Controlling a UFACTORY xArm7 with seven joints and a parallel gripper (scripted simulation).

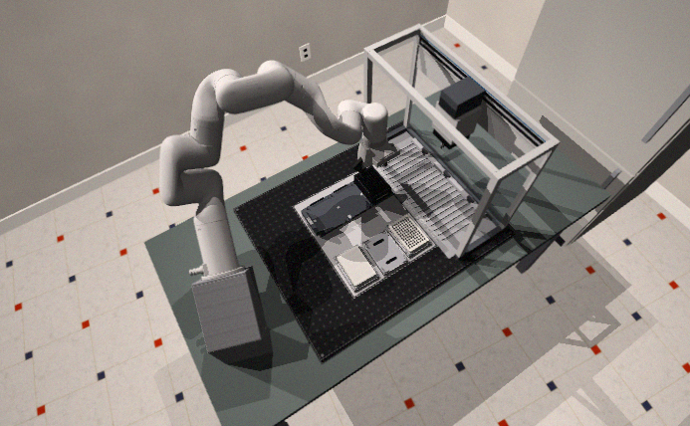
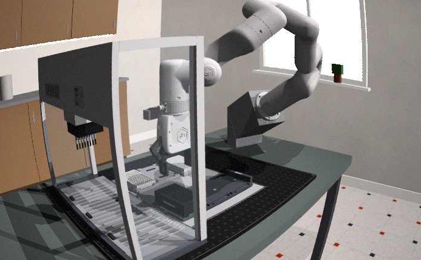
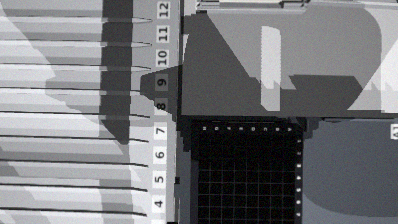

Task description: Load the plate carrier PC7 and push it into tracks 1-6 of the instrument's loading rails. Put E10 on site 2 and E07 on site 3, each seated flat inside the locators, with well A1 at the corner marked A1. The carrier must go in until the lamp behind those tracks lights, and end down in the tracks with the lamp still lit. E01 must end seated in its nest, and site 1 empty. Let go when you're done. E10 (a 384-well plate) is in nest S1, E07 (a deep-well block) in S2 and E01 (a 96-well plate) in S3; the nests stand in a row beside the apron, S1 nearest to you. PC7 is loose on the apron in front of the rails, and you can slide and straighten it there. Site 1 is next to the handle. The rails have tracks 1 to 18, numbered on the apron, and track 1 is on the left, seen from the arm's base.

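The nest S1 is 280 mm to the right of my hand, 170 mm behind it and 130 mm below it. Round my hand: white 96-well plate E01 (230 mm to the right, 120 mm below, 50 mm ahead); then plate carrier PC7 (120 mm below, 110 mm behind, 30 mm to the right); then frame post (190 mm to the left, 110 mm above, 50 mm ahead).
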